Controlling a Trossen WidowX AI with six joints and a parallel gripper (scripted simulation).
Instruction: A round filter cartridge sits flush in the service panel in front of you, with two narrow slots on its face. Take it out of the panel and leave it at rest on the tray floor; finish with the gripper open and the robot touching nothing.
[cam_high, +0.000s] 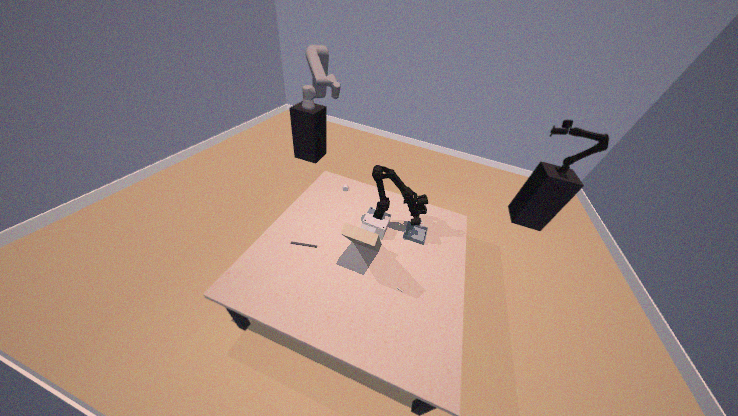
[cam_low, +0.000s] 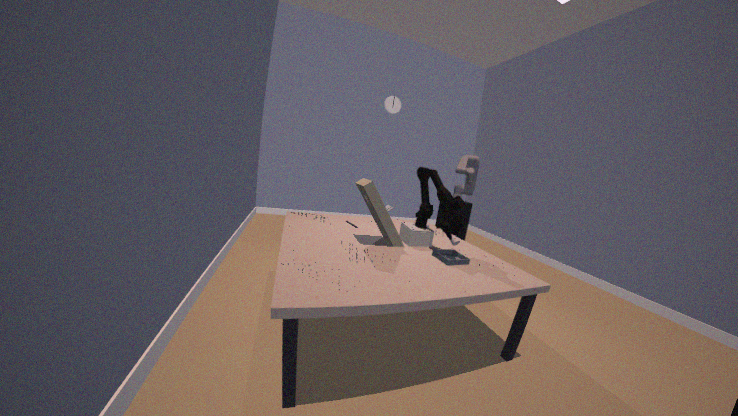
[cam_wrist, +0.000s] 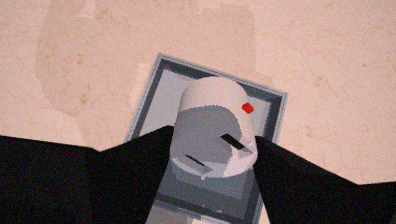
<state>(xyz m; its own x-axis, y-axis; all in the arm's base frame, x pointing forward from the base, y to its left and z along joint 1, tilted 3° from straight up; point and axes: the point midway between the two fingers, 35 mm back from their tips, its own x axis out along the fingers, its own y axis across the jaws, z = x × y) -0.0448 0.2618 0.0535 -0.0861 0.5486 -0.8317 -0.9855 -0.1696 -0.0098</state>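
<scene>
Now: gripper tip right at the round filter cartridge. From my gripper tip the other things lie so: tray 11 cm below; then small pin 47 cm ahead, 11 cm below; then small white cube 24 cm behind, 64 cm to the right, 9 cm below.
</scene>
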